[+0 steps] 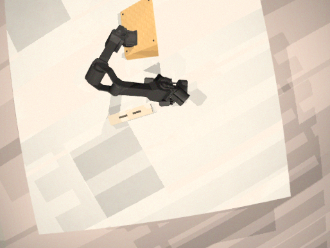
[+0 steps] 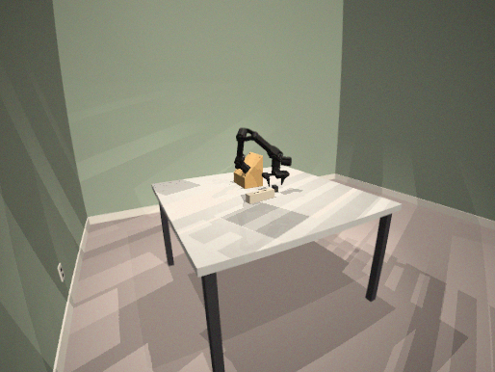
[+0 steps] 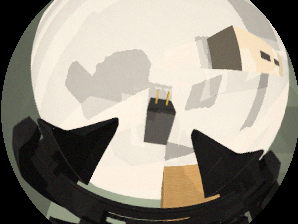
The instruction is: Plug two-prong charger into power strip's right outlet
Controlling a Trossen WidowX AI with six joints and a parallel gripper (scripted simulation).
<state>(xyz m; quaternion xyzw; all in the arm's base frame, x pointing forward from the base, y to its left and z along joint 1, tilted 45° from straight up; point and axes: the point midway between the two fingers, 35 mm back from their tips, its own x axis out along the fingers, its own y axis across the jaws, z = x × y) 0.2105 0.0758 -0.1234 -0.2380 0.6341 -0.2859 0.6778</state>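
Now: the dark charger 20 mm below my gripper tip and 10 mm ahead of it.
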